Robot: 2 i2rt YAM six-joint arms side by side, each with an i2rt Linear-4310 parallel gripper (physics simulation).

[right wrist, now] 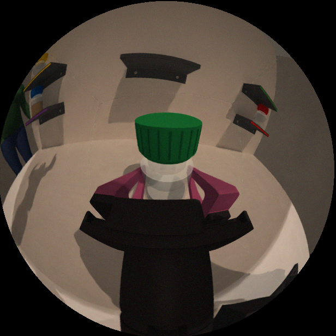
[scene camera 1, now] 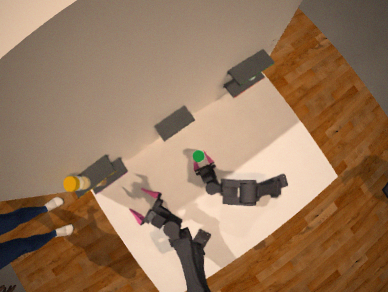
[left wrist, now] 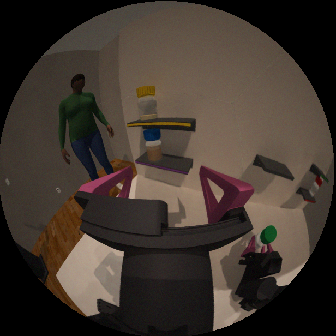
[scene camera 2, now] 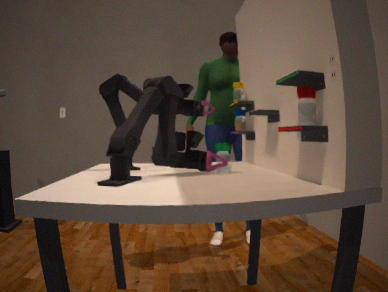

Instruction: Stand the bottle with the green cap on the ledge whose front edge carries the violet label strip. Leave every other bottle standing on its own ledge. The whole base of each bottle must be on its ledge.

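Note:
The green-capped bottle is upright in my right gripper, which is shut on it low at the table; I cannot tell whether its base touches. The violet-strip ledge is the lower one of the far pair. A blue-capped bottle stands toward its left end in the left wrist view. My left gripper is open and empty, facing that ledge. A yellow-capped bottle stands on the yellow-strip ledge above.
A red-capped bottle stands on the red-strip ledge, with the green-strip ledge close above. A bare middle ledge is on the wall between the two pairs. A person stands beyond the table.

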